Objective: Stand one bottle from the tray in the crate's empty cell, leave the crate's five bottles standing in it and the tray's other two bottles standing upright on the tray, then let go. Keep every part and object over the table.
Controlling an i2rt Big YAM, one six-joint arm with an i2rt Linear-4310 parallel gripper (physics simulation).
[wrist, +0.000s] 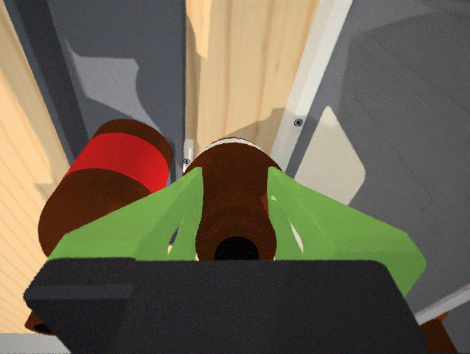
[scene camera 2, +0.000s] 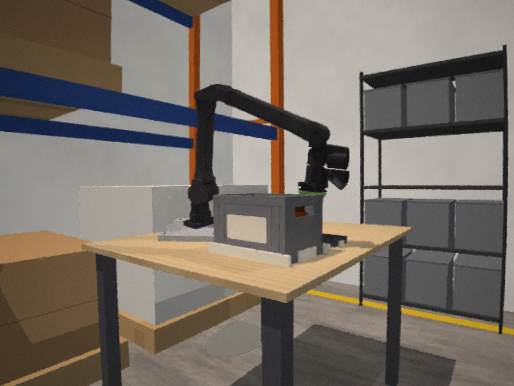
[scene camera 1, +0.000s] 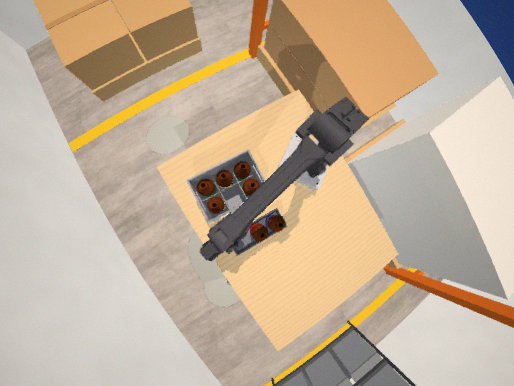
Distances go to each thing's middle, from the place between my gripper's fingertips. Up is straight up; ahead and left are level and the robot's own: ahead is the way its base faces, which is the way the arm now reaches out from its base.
I see my gripper 5 cm past the white-labelled bottle [wrist: 235,225], 3 cm above it and 1 cm to the left of it. From my hand the other things lie so: red-banded bottle [wrist: 126,160] 9 cm to the left, 8 cm behind, 3 cm below.
